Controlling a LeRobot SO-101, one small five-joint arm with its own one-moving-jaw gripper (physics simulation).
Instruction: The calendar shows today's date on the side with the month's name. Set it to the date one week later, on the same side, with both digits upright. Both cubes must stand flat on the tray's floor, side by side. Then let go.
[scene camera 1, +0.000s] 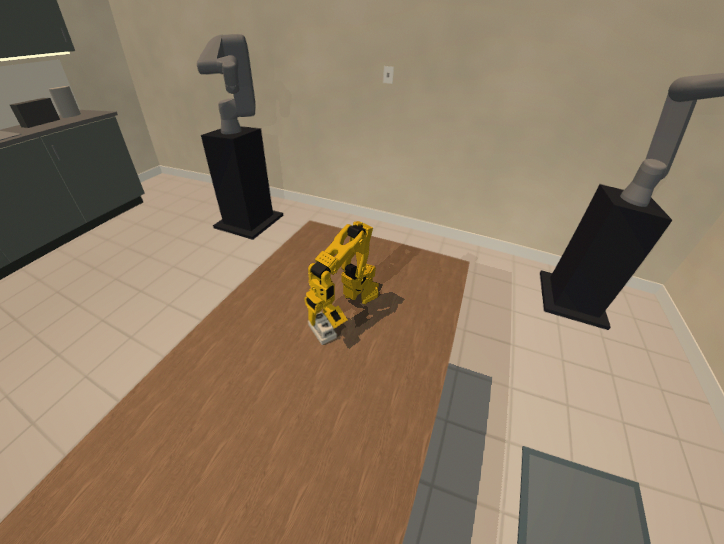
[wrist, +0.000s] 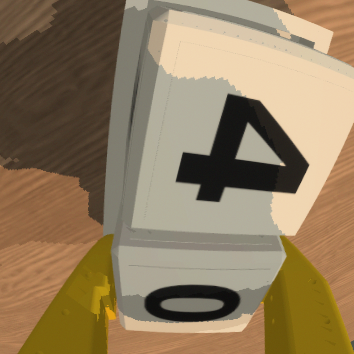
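A pale cube (wrist: 195, 265) with a 0 on its upward face lies between my jaws in the wrist view. My gripper (wrist: 196, 250) (scene camera 1: 326, 321) is shut on it, the yellow jaws pressing on its left and right sides. The other pale cube (wrist: 200, 120), with a 4 on its upward face, stands directly beyond it, close against it and slightly turned relative to it. Both numerals lie sideways in this view. The light grey tray (wrist: 114, 150) (scene camera 1: 325, 339) shows along the left and far sides of the 4 cube. The sides with the month's name and the cubes' undersides are hidden.
The calendar stands on the brown wooden table (scene camera 1: 263, 421), in front of my yellow arm's base (scene camera 1: 358, 286). Two grey arms on black pedestals (scene camera 1: 237, 181) (scene camera 1: 608, 257) stand beyond the table to the left and right. My arm's shadow falls right of the tray.
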